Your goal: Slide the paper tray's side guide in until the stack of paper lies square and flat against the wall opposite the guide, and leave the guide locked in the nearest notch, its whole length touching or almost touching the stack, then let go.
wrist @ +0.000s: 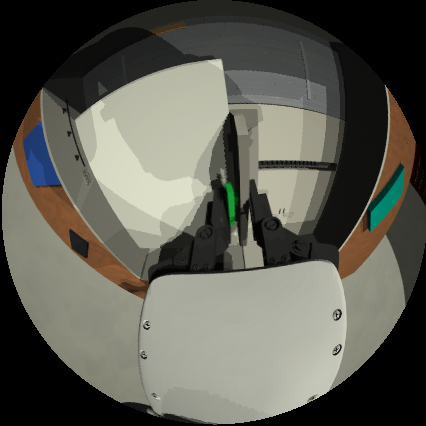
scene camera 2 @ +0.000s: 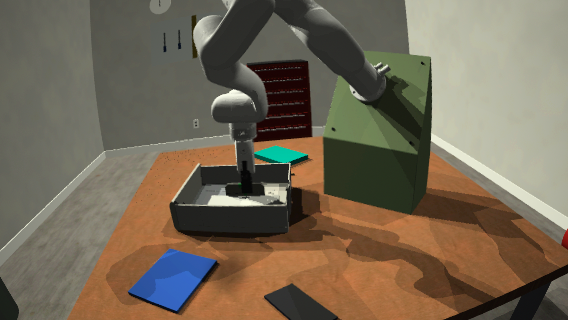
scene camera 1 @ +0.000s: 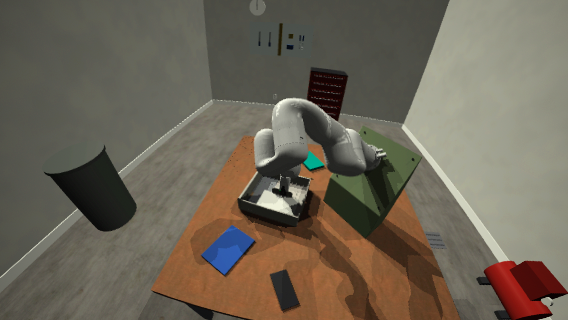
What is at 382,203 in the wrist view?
A teal pad.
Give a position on a blue pad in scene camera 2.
172,280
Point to a white paper stack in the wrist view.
157,145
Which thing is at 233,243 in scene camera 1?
A blue pad.
